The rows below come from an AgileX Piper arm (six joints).
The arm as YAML. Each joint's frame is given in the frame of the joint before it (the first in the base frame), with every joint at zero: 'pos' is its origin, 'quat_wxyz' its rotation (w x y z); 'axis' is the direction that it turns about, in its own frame. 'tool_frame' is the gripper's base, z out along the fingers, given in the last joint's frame.
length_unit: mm
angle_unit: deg
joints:
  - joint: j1
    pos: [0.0, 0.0, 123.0]
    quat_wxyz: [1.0, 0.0, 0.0, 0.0]
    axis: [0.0, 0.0, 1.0]
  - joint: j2
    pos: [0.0, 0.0, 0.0]
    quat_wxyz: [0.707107, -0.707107, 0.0, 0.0]
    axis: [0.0, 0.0, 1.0]
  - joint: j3
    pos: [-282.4, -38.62, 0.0]
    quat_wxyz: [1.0, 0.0, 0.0, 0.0]
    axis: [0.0, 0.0, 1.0]
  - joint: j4
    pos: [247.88, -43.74, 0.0]
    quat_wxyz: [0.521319, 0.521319, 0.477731, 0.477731]
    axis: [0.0, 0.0, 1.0]
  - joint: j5
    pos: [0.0, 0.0, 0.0]
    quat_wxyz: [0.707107, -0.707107, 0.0, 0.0]
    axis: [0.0, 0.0, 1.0]
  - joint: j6
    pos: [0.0, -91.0, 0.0]
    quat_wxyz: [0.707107, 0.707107, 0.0, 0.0]
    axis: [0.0, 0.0, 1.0]
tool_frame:
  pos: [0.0, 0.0, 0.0]
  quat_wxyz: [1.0, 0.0, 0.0, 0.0]
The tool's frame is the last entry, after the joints.
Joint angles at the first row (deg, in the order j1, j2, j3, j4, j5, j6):
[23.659, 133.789, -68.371, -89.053, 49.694, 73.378]
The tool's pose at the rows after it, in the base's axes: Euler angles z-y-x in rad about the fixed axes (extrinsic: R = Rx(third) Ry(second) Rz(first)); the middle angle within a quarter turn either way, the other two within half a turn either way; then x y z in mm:
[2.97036 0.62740 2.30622 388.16 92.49 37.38]
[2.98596 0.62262 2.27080 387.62 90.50 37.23]
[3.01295 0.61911 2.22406 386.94 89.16 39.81]
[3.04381 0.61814 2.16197 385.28 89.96 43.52]
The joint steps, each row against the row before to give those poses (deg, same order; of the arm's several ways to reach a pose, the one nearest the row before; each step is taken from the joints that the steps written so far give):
[0.067, 0.958, -0.001, -0.914, 2.100, -0.001]
[0.000, 0.305, 0.002, -0.153, 1.667, 0.044]
[0.166, 0.001, -0.002, 0.000, 2.263, 0.071]
[0.606, -0.001, 0.001, -0.001, 3.151, -0.006]

